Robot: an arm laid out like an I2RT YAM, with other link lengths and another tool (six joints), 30 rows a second.
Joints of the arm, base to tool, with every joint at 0 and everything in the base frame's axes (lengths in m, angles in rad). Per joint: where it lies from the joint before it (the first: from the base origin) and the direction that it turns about. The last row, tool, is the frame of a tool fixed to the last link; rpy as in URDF.
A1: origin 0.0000 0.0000 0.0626 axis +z
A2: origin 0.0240 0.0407 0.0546 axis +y
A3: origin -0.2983 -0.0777 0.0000 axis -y
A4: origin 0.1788 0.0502 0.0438 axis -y
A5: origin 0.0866 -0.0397 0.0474 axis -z
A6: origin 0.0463 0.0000 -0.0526 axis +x
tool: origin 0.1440 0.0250 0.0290 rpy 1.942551 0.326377 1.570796
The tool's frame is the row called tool.
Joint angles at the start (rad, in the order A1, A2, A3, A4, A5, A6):
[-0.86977, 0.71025, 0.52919, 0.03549, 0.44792, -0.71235]
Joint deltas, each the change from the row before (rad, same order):
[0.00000, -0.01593, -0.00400, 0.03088, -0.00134, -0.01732]
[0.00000, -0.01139, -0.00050, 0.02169, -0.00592, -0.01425]
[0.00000, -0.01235, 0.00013, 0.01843, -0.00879, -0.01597]
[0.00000, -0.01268, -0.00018, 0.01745, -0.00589, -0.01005]
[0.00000, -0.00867, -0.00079, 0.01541, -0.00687, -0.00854]
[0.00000, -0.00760, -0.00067, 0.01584, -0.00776, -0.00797]
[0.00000, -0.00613, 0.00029, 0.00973, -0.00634, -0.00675]
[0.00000, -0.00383, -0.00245, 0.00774, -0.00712, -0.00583]
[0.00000, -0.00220, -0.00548, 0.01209, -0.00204, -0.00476]
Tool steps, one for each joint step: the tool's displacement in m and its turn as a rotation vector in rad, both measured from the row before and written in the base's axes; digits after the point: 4 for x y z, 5 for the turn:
[-0.0009, 0.0015, 0.0096, -0.03688, -0.01106, 0.00326]
[0.0001, 0.0017, 0.0077, -0.02816, -0.00766, 0.00701]
[0.0003, 0.0023, 0.0073, -0.02748, -0.00491, 0.00957]
[-0.0004, 0.0023, 0.0072, -0.02549, -0.00975, 0.00611]
[0.0001, 0.0019, 0.0055, -0.02016, -0.00680, 0.00685]
[0.0003, 0.0019, 0.0054, -0.01977, -0.00689, 0.00757]
[0.0002, 0.0016, 0.0039, -0.01447, -0.00374, 0.00606]
[0.0007, 0.0013, 0.0016, -0.00895, -0.00001, 0.00680]
[0.0001, 0.0005, 0.0011, -0.00824, -0.00104, 0.00174]

